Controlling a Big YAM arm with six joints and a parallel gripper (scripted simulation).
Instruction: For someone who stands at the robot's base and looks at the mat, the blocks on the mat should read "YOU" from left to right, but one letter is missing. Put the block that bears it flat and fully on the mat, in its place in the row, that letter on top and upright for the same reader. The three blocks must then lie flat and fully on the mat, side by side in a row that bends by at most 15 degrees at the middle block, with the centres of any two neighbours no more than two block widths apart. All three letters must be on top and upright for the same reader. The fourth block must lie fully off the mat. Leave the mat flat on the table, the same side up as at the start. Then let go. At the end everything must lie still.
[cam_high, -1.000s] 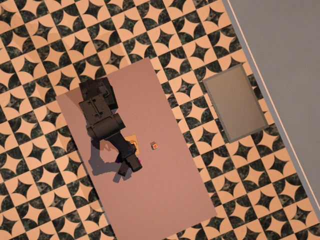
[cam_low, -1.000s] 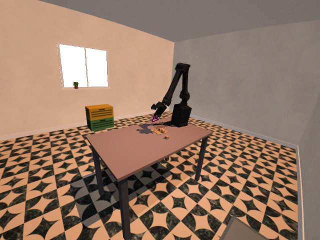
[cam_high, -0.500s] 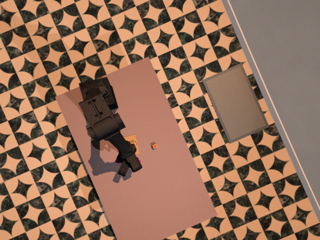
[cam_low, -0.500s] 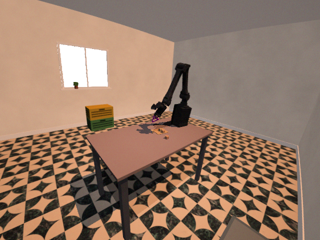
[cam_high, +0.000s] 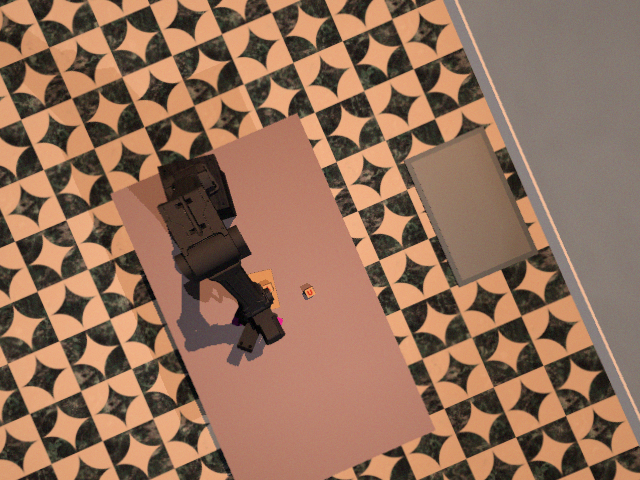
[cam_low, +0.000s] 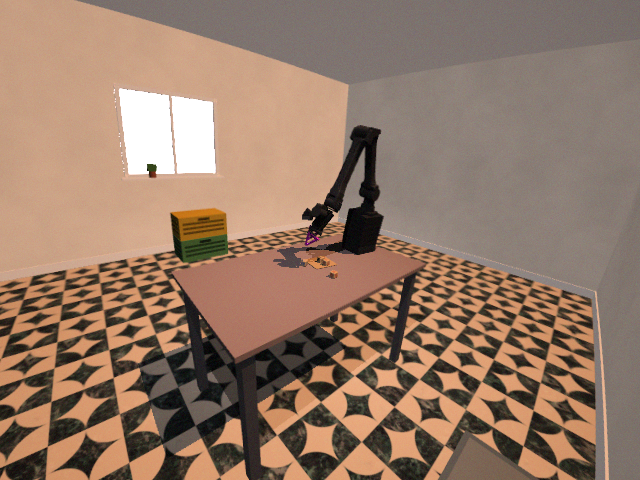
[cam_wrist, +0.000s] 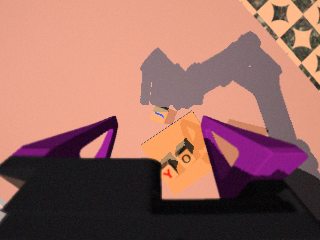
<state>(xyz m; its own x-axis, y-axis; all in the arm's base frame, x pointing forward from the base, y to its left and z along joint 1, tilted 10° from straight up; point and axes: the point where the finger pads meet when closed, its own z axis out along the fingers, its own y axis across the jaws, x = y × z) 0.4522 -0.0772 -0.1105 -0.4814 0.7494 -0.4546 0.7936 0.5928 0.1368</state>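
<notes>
Right now the U block is 190 mm to the left of my hand, 130 mm below it and 10 mm ahead of it. From my hand the other things lie so: O block (120 mm below, 90 mm behind, 30 mm to the left); then Y block (120 mm below, 80 mm to the left, 80 mm behind); then mat (140 mm below, 90 mm behind, 30 mm to the left).
</notes>
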